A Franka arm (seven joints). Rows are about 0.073 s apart.
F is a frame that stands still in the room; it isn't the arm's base.
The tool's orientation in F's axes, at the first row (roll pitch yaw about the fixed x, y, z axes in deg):
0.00 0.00 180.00
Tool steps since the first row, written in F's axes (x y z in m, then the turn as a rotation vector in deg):
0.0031 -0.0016 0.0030 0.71 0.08 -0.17
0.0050 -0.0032 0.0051 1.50 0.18 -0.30
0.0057 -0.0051 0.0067 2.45 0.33 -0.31
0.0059 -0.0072 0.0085 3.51 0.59 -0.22
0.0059 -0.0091 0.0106 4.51 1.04 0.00
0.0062 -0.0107 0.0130 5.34 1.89 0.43
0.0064 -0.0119 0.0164 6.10 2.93 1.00
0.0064 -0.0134 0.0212 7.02 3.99 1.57
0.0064 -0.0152 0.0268 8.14 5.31 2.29
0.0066 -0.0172 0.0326 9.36 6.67 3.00
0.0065 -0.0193 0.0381 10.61 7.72 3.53
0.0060 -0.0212 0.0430 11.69 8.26 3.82
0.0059 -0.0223 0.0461 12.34 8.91 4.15
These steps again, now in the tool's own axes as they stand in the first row. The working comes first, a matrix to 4 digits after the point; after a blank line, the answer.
The tool's axes in the first row as the columns of a matrix, in F's axes (used below as rounded here):
-1.0000 0.0000 0.0000
0.0000 -1.0000 0.0000
0.0000 0.0000 1.0000

-0.0031 0.0016 0.0030 -0.71 -0.08 -0.17
-0.0050 0.0032 0.0051 -1.50 -0.18 -0.30
-0.0057 0.0051 0.0067 -2.45 -0.33 -0.31
-0.0059 0.0072 0.0085 -3.51 -0.59 -0.22
-0.0059 0.0091 0.0106 -4.51 -1.04 0.00
-0.0062 0.0107 0.0130 -5.34 -1.89 0.43
-0.0064 0.0119 0.0164 -6.10 -2.93 1.00
-0.0064 0.0134 0.0212 -7.02 -3.99 1.57
-0.0064 0.0152 0.0268 -8.14 -5.31 2.29
-0.0066 0.0172 0.0326 -9.36 -6.67 3.00
-0.0065 0.0193 0.0381 -10.61 -7.72 3.53
-0.0060 0.0212 0.0430 -11.69 -8.26 3.82
-0.0059 0.0223 0.0461 -12.34 -8.91 4.15

